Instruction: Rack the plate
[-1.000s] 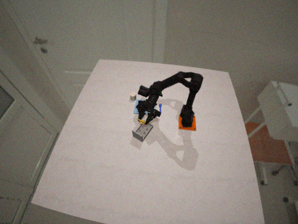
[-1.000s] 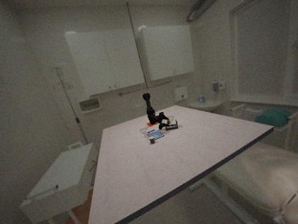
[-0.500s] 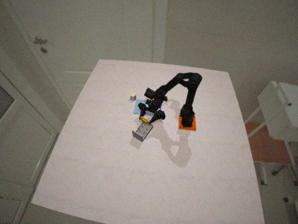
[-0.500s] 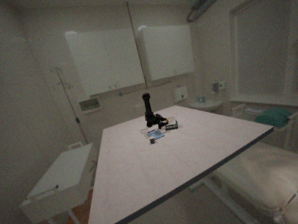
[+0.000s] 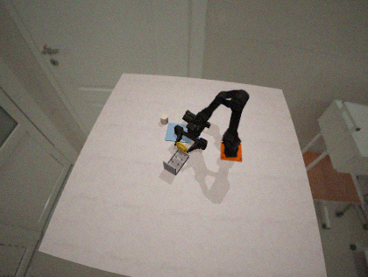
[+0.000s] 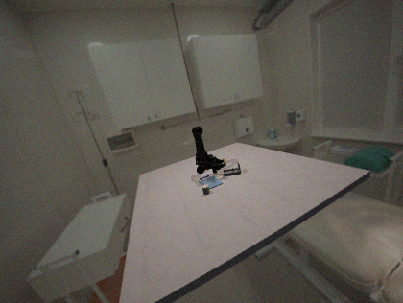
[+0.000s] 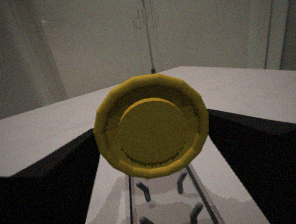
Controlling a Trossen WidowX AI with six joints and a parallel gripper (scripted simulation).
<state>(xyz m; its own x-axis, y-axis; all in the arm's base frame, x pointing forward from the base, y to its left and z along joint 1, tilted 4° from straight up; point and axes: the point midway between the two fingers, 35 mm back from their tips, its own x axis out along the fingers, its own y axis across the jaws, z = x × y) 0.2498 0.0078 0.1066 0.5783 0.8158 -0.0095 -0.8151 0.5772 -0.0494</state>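
My gripper tip is now 70 mm above the grey dish rack, 30 mm to the right of it and 20 mm short of it. Round my gripper tip: blue spoon 170 mm to the right, 100 mm behind, 90 mm below; then yellow plate 10 mm to the right; then blue mat 170 mm to the right, 90 mm below, 10 mm ahead.
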